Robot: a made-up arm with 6 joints. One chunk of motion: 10 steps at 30 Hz.
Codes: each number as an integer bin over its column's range. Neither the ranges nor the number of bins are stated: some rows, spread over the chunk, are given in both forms.
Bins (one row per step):
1: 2 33 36 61 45 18
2: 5 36 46 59 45 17
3: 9 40 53 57 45 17
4: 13 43 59 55 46 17
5: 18 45 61 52 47 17
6: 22 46 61 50 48 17
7: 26 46 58 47 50 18
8: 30 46 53 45 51 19
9: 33 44 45 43 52 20
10: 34 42 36 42 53 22
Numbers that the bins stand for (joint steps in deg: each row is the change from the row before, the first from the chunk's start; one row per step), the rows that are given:
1: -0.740 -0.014 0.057 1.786 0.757 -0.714
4: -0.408 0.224 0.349 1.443 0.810 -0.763
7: -0.016 0.295 0.337 0.986 1.019 -0.714
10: 0.225 0.200 0.057 0.700 1.176 -0.517
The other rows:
2: -0.649 0.057 0.184 1.671 0.757 -0.763
3: -0.529 0.152 0.273 1.557 0.757 -0.763
5: -0.257 0.271 0.375 1.271 0.862 -0.763
6: -0.137 0.295 0.375 1.157 0.914 -0.763
8: 0.105 0.295 0.273 0.871 1.071 -0.665
9: 0.195 0.248 0.171 0.757 1.124 -0.616

